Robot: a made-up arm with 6 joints. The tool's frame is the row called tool.
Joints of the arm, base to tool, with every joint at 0 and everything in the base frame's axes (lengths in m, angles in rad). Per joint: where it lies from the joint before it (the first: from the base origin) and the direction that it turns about. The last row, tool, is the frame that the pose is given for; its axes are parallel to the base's.
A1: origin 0.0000 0.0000 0.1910 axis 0 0 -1
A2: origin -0.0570 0.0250 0.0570 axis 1 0 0
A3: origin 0.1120 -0.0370 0.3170 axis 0 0 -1
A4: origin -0.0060 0.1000 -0.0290 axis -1 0 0
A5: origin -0.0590 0.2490 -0.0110 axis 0 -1 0
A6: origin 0.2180 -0.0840 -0.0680 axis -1 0 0
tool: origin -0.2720 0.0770 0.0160
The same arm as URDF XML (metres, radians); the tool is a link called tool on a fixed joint. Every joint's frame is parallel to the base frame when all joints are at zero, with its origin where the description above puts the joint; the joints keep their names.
<robot name="arm">
<joint name="tool_joint" type="fixed"><parent link="link6"/><child link="tool"/><origin xyz="-0.272 0.077 0.016"/></joint>
<joint name="A6" type="continuous"><parent link="link5"/><child link="link6"/><origin xyz="0.218 -0.084 -0.068"/><axis xyz="-1 0 0"/></joint>
<joint name="A5" type="continuous"><parent link="link4"/><child link="link5"/><origin xyz="-0.059 0.249 -0.011"/><axis xyz="0 -1 0"/></joint>
<joint name="A4" type="continuous"><parent link="link3"/><child link="link4"/><origin xyz="-0.006 0.1 -0.029"/><axis xyz="-1 0 0"/></joint>
<joint name="A3" type="continuous"><parent link="link2"/><child link="link3"/><origin xyz="0.112 -0.037 0.317"/><axis xyz="0 0 -1"/></joint>
<joint name="A2" type="continuous"><parent link="link1"/><child link="link2"/><origin xyz="-0.057 0.025 0.057"/><axis xyz="1 0 0"/></joint>
<joint name="A1" type="continuous"><parent link="base"/><child link="link1"/><origin xyz="0 0 0.191"/><axis xyz="0 0 -1"/></joint>
<link name="base"/>
<link name="link1"/>
<link name="link2"/>
<link name="link3"/>
<link name="link4"/>
<link name="link5"/>
<link name="link6"/>
<link name="tool"/>
</robot>

